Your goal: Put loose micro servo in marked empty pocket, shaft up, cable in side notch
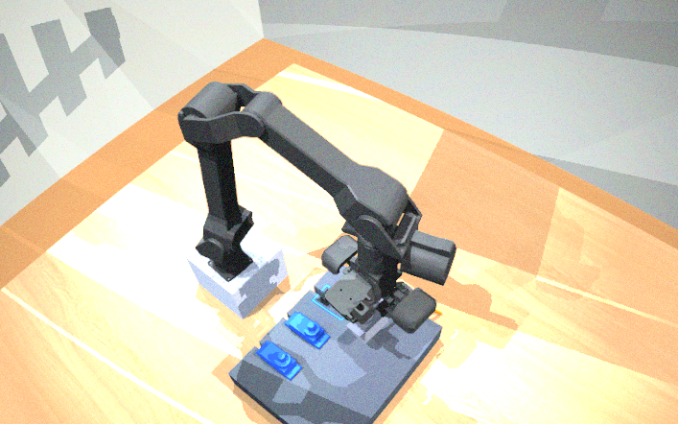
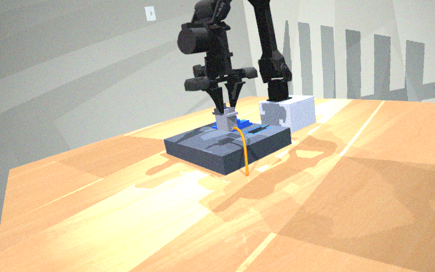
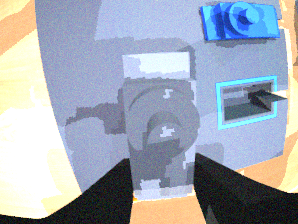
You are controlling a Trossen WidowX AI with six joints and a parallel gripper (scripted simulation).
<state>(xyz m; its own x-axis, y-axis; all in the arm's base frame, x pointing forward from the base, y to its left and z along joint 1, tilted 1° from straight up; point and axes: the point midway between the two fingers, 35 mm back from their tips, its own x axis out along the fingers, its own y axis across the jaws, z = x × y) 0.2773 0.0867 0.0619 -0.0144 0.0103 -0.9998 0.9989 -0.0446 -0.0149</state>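
My gripper tip is now 100 mm above the grey deck, 70 mm to the left of it and 20 mm short of it.
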